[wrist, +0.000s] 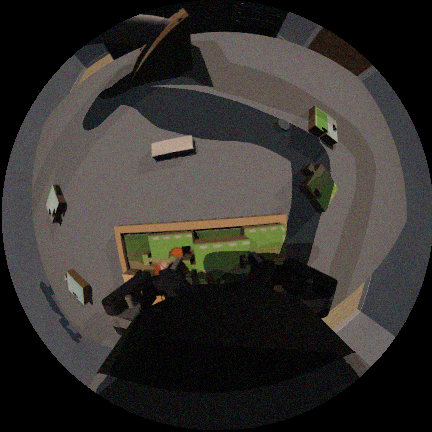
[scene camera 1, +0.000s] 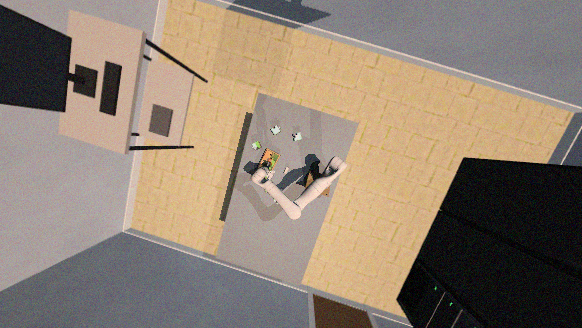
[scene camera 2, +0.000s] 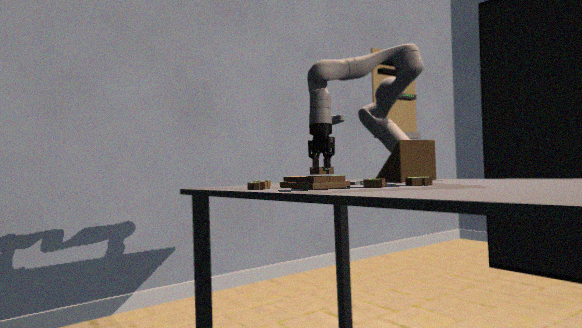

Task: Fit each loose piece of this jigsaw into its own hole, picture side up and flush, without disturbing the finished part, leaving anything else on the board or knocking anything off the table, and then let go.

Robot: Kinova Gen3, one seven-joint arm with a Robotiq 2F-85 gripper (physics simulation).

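Note:
My gripper (scene camera 2: 321,168) (wrist: 215,263) is shut on a green jigsaw piece (scene camera 2: 321,171) (wrist: 222,256) with a darker green bush shape. It holds the piece level, picture side up, just above the wood-rimmed board (wrist: 200,221) (scene camera 2: 330,185). The gripper hides the lower part of the board in the wrist view. Dark gaps show beside the piece. Loose pieces in the wrist view are a pale one (wrist: 55,203) and another pale one (wrist: 77,287) at the left, a dark green one (wrist: 320,187) and a green-and-white one (wrist: 324,124) at the right.
A pale block (wrist: 172,146) lies beyond the board's rim. A small grey disc (wrist: 284,124) lies near the green-and-white piece. The arm's wooden pedestal (scene camera 2: 417,160) stands at the back of the table. A long dark bar (scene camera 1: 236,167) runs along one table edge.

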